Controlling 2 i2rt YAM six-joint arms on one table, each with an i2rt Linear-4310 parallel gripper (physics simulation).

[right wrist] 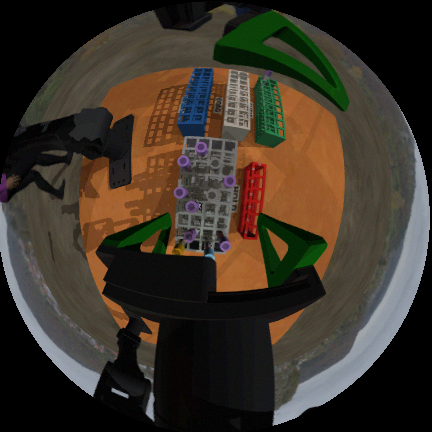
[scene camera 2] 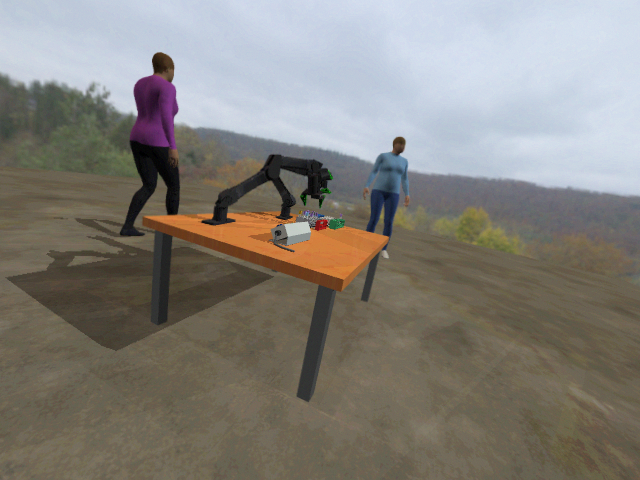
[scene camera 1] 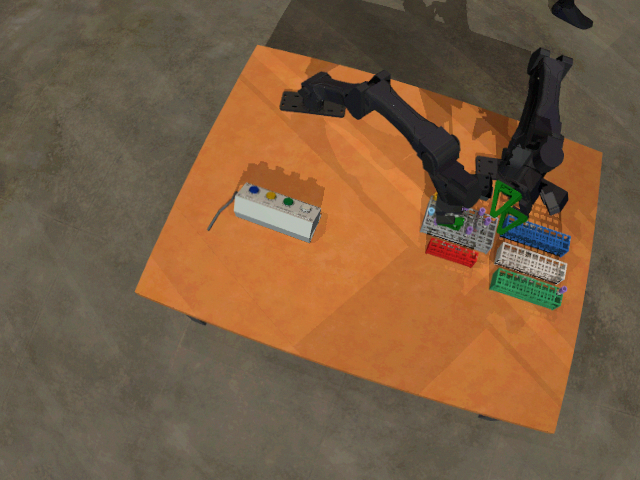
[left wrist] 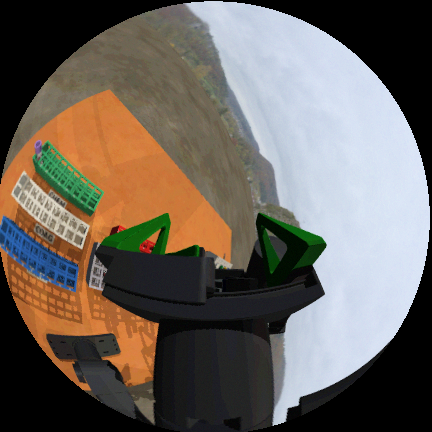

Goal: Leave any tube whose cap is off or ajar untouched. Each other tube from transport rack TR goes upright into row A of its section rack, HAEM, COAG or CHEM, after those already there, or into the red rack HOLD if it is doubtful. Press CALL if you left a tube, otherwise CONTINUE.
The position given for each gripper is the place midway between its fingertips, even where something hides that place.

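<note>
The left gripper [scene camera 1: 495,225], which also appears in the left wrist view [left wrist: 212,217], is open and holds nothing. Open too, and holding nothing, is the right gripper [scene camera 1: 458,212], visible as well in the right wrist view [right wrist: 213,217]. The scene also has a grey button box [scene camera 1: 261,206], which scene camera 2 [scene camera 2: 287,234] shows too.
</note>
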